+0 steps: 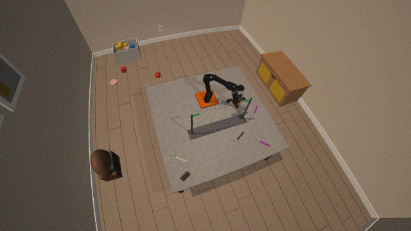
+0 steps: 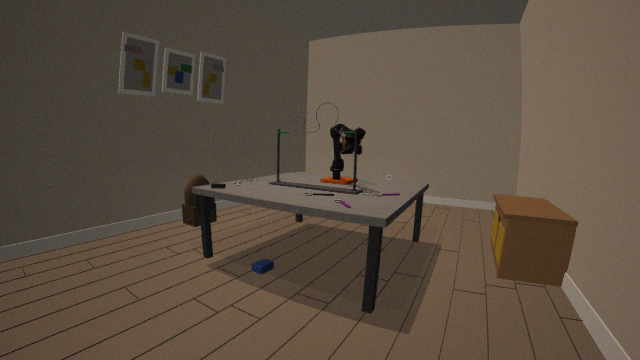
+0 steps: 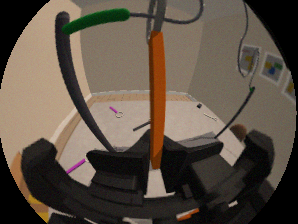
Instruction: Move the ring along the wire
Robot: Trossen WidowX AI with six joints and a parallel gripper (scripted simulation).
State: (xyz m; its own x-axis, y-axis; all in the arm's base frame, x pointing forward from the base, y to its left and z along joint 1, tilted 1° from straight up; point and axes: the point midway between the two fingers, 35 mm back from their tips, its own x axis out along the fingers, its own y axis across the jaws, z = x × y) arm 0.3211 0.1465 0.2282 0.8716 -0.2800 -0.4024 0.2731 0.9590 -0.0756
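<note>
Now: the ring with orange handle 10 mm to the left of my gripper tip and 90 mm above it. The rest, counted from my gripper tip: dark block (300 mm ahead, 740 mm to the right, 220 mm below).
</note>
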